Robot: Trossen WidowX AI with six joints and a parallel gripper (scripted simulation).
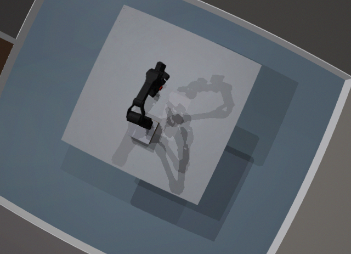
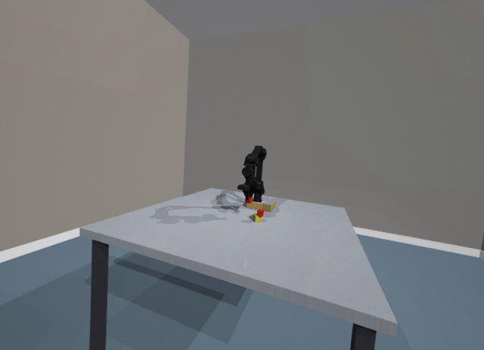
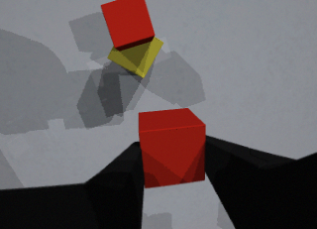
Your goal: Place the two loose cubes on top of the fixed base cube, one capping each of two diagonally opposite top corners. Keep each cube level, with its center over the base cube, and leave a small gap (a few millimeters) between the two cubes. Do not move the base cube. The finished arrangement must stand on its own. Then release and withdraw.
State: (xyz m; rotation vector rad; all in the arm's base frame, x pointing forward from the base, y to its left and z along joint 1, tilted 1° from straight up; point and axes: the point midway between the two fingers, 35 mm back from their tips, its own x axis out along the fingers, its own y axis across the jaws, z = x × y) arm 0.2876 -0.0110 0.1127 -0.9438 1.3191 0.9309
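The yellow base cube is 11 cm below my gripper tip, 6 cm to the left of it and 1 cm ahead of it.
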